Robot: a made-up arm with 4 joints. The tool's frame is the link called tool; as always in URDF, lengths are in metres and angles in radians. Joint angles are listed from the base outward.
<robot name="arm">
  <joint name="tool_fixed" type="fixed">
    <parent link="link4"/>
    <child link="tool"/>
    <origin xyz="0.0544 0.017 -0.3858" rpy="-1.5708 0 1.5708"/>
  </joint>
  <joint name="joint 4" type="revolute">
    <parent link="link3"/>
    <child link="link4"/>
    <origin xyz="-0.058 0.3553 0.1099" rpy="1.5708 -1.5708 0"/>
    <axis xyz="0 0 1"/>
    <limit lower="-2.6" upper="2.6"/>
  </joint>
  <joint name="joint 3" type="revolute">
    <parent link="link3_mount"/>
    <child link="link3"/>
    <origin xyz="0.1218 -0.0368 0.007" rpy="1.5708 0 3.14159"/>
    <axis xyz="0 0 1"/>
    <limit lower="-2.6" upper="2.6"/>
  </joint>
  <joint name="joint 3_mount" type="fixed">
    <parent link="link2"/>
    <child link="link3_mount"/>
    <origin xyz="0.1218 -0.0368 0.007"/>
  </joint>
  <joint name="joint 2" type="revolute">
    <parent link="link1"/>
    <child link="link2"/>
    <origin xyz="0.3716 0.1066 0.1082" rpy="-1.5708 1.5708 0"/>
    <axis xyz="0 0 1"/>
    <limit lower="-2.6" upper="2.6"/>
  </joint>
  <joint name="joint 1" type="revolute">
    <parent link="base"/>
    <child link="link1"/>
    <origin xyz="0 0 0.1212" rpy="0 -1.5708 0"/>
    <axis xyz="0 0 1"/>
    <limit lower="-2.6" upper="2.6"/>
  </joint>
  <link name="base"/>
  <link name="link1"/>
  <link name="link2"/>
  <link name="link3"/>
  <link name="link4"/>
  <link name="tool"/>
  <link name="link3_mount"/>
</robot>
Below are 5 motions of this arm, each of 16 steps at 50 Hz.
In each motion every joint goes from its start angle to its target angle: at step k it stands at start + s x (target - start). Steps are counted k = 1, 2, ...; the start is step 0. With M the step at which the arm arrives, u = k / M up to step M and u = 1 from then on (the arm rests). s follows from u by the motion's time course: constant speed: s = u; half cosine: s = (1 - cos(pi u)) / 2; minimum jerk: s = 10 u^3 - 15 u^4 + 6 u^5.
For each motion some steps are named. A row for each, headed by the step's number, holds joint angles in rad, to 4 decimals.
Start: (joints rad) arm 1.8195 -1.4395 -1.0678 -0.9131
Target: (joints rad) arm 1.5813 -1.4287 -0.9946 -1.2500
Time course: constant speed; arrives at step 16
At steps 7, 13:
7: 1.7153 -1.4348 -1.0358 -1.0605
13: 1.6260 -1.4307 -1.0083 -1.1868

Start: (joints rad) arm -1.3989 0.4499 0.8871 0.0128
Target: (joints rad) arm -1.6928 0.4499 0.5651 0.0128
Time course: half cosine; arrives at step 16
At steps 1, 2, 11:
1: -1.4017 0.4499 0.8840 0.0128
2: -1.4101 0.4499 0.8748 0.0128
11: -1.6275 0.4499 0.6367 0.0128

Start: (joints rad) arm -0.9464 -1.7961 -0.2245 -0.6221
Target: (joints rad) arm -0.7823 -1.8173 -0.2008 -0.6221
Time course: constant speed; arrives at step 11
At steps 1, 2, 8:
1: -0.9315 -1.7980 -0.2223 -0.6221
2: -0.9166 -1.8000 -0.2202 -0.6221
8: -0.8271 -1.8115 -0.2073 -0.6221

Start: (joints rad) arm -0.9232 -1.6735 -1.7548 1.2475
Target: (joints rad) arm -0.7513 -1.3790 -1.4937 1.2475
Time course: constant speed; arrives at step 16
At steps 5, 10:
5: -0.8695 -1.5815 -1.6732 1.2475
10: -0.8158 -1.4894 -1.5916 1.2475

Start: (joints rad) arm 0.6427 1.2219 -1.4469 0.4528
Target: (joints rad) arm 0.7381 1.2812 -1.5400 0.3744
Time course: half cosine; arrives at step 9
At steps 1, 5, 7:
1: 0.6456 1.2237 -1.4497 0.4504
5: 0.6987 1.2567 -1.5015 0.4068
7: 0.7269 1.2743 -1.5291 0.3836

